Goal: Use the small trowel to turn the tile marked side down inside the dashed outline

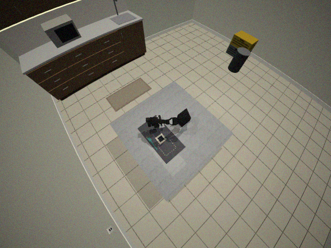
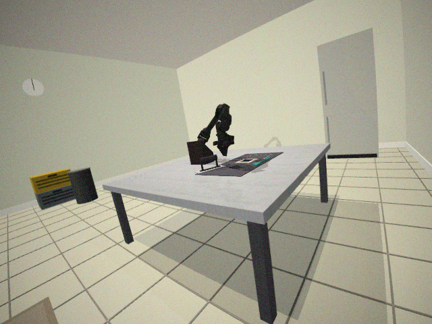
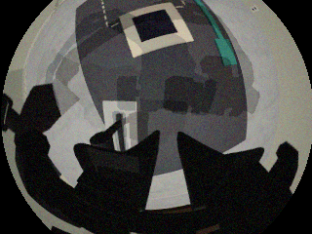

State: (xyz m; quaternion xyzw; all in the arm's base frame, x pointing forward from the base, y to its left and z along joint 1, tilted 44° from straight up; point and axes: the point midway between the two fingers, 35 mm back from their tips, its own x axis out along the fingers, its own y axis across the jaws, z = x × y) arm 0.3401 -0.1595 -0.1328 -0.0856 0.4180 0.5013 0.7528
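Right now the trowel is 13 cm behind my gripper tip, 3 cm to the right of it and 4 cm below it. The rest, counted from my gripper tip: teal strip 19 cm ahead, 11 cm to the left, 8 cm below; tile 7 cm ahead, 17 cm to the left, 8 cm below.
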